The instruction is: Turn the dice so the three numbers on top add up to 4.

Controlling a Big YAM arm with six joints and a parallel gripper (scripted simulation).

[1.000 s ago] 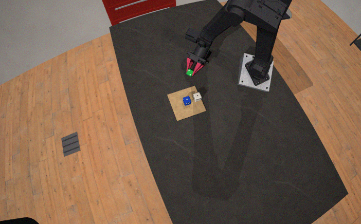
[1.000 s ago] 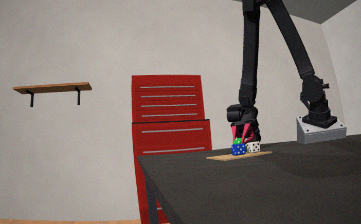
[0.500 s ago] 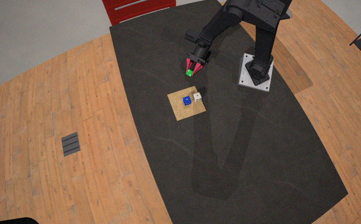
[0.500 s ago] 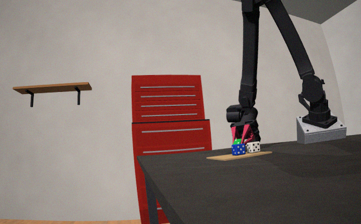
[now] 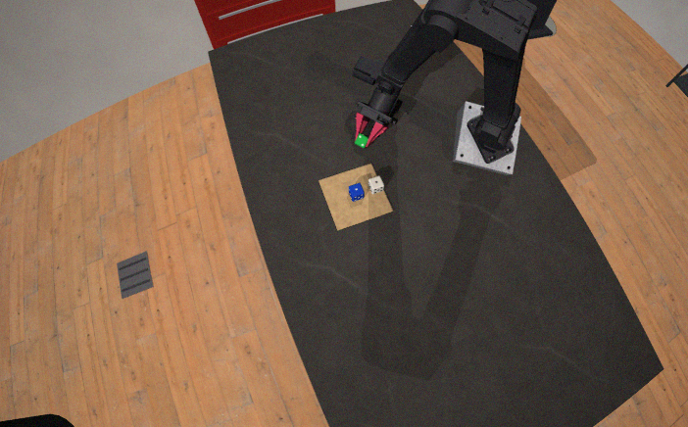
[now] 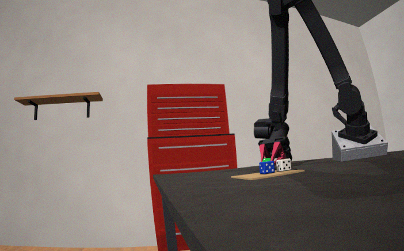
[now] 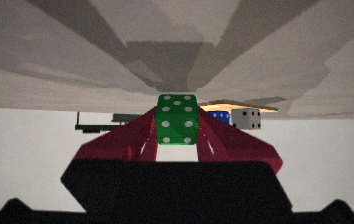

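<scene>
Right now the green die is right at my hand. From my hand the other things lie so: blue die: 130 mm to the left, 70 mm ahead; white die: 130 mm to the left, 20 mm ahead; tan mat: 130 mm to the left, 70 mm ahead, 20 mm below.
</scene>
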